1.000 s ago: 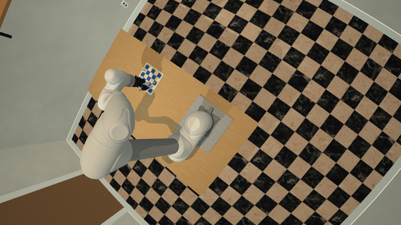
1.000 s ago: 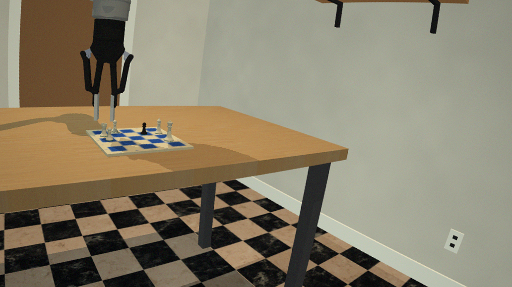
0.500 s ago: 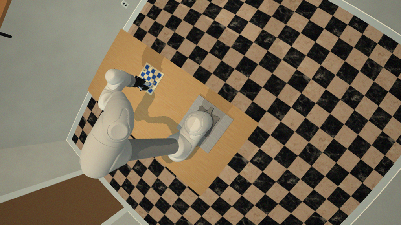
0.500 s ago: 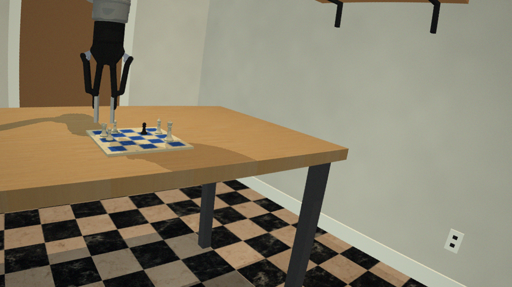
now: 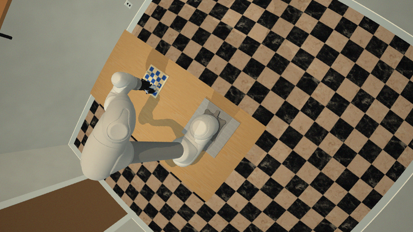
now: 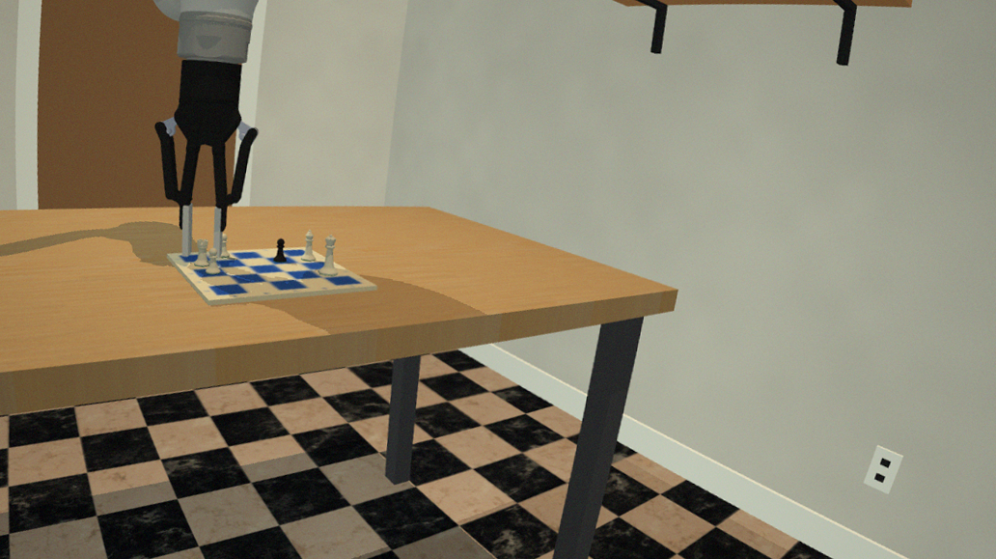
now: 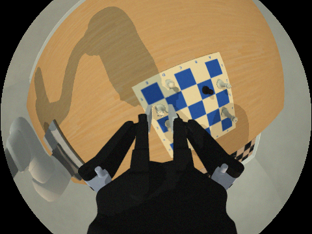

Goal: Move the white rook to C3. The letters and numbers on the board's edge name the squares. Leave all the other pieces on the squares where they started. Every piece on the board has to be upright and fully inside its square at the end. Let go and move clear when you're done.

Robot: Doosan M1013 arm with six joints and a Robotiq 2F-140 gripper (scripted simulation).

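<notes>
The white rook is 3 cm below my hand. Round my hand: chessboard (7 cm ahead, 4 cm to the right, 5 cm below); black pawn (11 cm ahead, 1 cm to the right, 3 cm below); tall white piece (15 cm ahead, 9 cm to the right, 2 cm below).
</notes>
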